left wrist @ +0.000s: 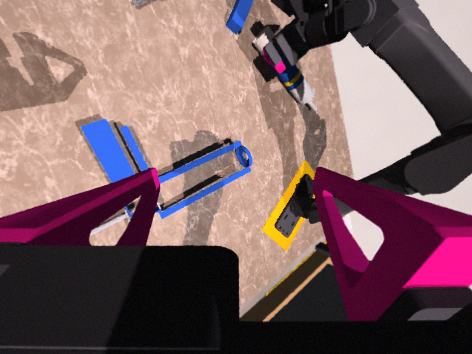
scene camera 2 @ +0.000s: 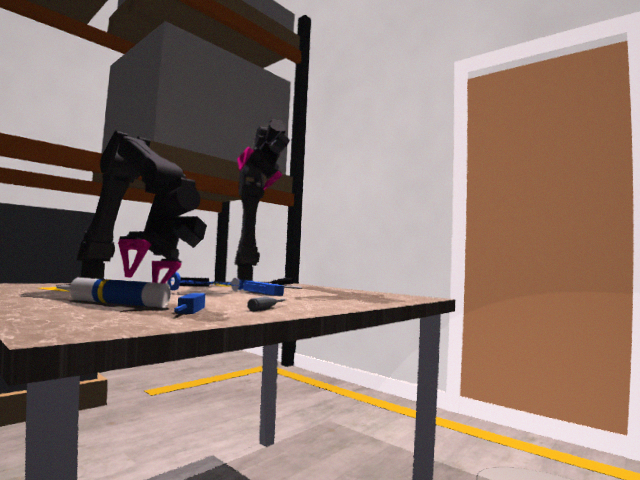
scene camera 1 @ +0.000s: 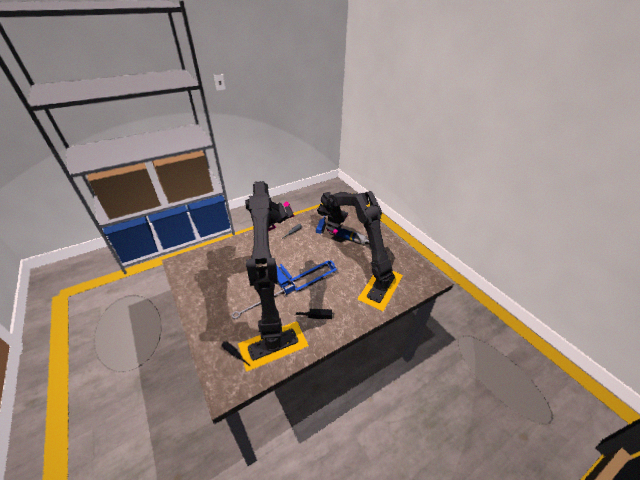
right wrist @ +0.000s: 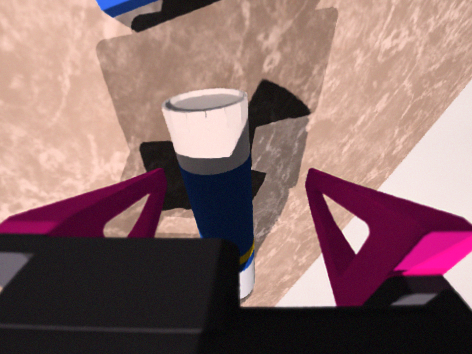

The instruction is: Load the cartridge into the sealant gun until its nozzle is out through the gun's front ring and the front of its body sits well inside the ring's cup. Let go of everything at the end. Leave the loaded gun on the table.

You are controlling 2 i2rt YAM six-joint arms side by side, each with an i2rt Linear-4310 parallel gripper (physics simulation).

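Frame: origin at the left arm's base, x ahead, y left, z up, level; millimetres.
Where they show: left gripper, fingertip midpoint: [left wrist: 236, 176] [scene camera 2: 252, 179] [scene camera 1: 284, 220]; right gripper, fingertip midpoint: [left wrist: 278, 44] [scene camera 2: 142, 284] [scene camera 1: 338, 228] [right wrist: 236, 176]; left arm's base at its link origin: [scene camera 1: 273, 344]; right arm's base at its link origin: [left wrist: 295, 204] [scene camera 1: 381, 286].
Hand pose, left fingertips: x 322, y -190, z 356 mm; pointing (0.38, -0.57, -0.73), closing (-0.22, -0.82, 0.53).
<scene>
Each offset is from my left fingertips to the top centre of the thing. "pt": to the spot under its first point.
The cartridge {dx +124, dy -431, dz -305 mm} [scene camera 1: 347, 235] [scene camera 2: 124, 293] [left wrist: 292, 80] [right wrist: 215, 200], blue with a yellow band and white ends, lies on the table at the back right in scene camera 1. The blue sealant gun {pt dx -34, dy +34, dz -322 mm} [scene camera 1: 284, 279] [scene camera 2: 263, 287] [left wrist: 107, 150] lies mid-table, apart from the cartridge; its front ring {pt dx -45, dy -222, dz -332 mm} [left wrist: 243, 156] faces right in the left wrist view and its rod runs the other way. My right gripper [scene camera 1: 331, 228] [scene camera 2: 147, 279] [right wrist: 236, 176] is open, low over the cartridge, which shows between its fingers. My left gripper [scene camera 1: 279, 215] [scene camera 2: 256, 173] [left wrist: 236, 176] is open and empty, high above the table.
A blue block {dx +313, dy -329, dz -326 mm} [scene camera 1: 321, 225] [scene camera 2: 192, 303] [left wrist: 240, 16] lies near the cartridge's wide end. A grey pointed tool {dx +316, dy -137, dz -329 mm} [scene camera 1: 294, 229] [scene camera 2: 262, 303] lies toward the back edge. Two black-handled tools {dx -262, dy -21, dz -326 mm} [scene camera 1: 317, 313] {dx -310, dy +335, dz -323 mm} [scene camera 1: 232, 350] lie near the left arm's base.
</scene>
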